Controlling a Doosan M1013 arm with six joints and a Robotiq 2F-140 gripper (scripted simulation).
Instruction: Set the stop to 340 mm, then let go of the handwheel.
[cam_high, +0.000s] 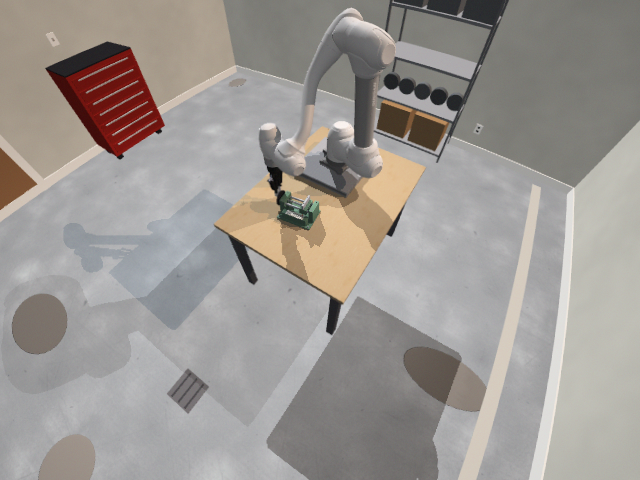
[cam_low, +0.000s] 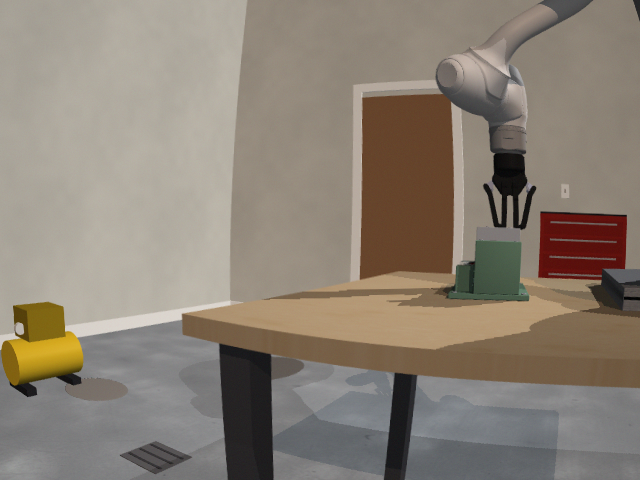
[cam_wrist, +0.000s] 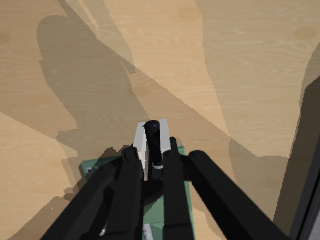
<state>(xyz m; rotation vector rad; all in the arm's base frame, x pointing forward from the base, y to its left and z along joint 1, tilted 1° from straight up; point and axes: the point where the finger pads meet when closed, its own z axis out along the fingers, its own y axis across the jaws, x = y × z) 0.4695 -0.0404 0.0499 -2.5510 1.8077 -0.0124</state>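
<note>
My gripper is now 10 mm to the right of the black handwheel handle and 20 mm above it. The rest, counted from my hand: grey stop block 20 mm behind, 190 mm to the left, 10 mm above.
</note>
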